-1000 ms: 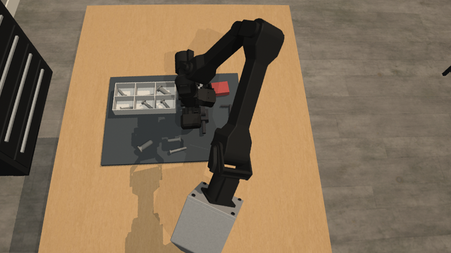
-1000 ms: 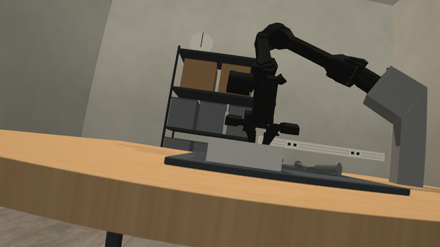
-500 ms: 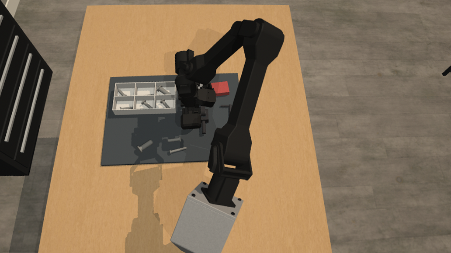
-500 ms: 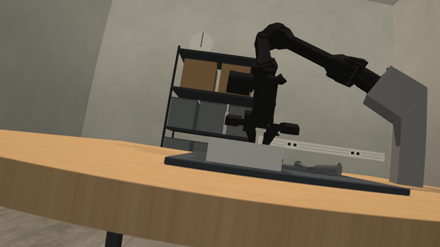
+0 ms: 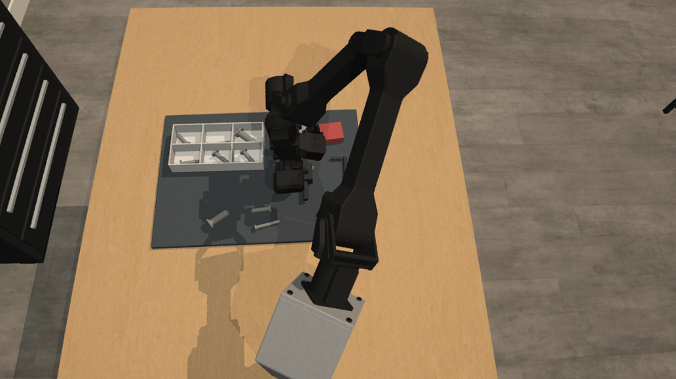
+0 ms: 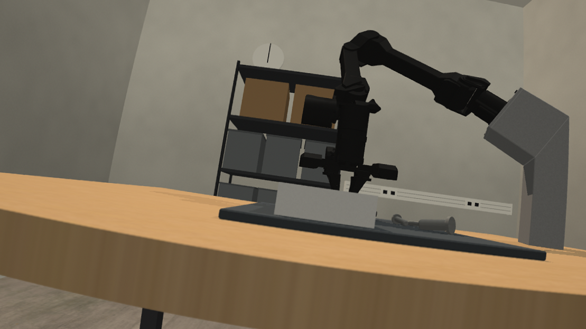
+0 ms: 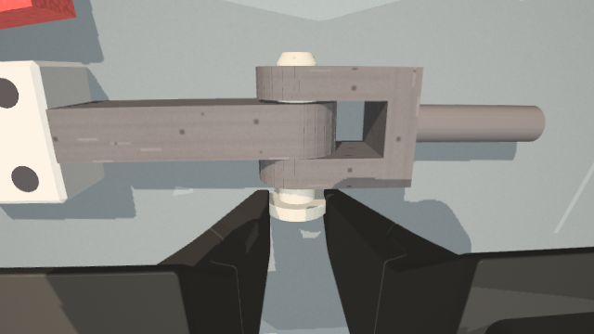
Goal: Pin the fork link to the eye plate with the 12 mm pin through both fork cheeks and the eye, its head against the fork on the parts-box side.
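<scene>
The grey eye plate is 30 mm to the right of my hand and 30 mm below it. Round my hand: long strip 110 mm to the right, 40 mm below, 40 mm behind; then dark mat 60 mm to the left, 50 mm below, 30 mm ahead; then mount block 70 mm ahead, 60 mm to the right, 30 mm below.
</scene>
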